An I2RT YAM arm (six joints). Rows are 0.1 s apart.
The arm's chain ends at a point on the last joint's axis. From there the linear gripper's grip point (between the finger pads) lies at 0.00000 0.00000 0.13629 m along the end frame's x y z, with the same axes.
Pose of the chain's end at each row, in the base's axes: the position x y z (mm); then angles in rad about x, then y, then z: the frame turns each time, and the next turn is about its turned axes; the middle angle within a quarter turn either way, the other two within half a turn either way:
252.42 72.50 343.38 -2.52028 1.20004 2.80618
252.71 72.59 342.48 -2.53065 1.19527 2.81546
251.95 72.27 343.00 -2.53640 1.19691 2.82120
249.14 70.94 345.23 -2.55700 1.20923 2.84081
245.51 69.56 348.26 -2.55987 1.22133 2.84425
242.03 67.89 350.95 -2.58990 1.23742 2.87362
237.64 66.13 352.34 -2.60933 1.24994 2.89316
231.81 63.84 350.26 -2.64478 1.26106 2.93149
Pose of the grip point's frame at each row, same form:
379.45 101.24 303.23 -2.52028 1.20004 2.80618
379.50 101.26 301.54 -2.53065 1.19527 2.81546
378.82 100.59 302.06 -2.53640 1.19691 2.82120
376.62 97.55 305.02 -2.55700 1.20923 2.84081
373.56 95.20 309.27 -2.55987 1.22133 2.84425
370.82 91.27 312.97 -2.58990 1.23742 2.87362
366.97 87.94 315.30 -2.60933 1.24994 2.89316
361.61 83.64 313.74 -2.64478 1.26106 2.93149

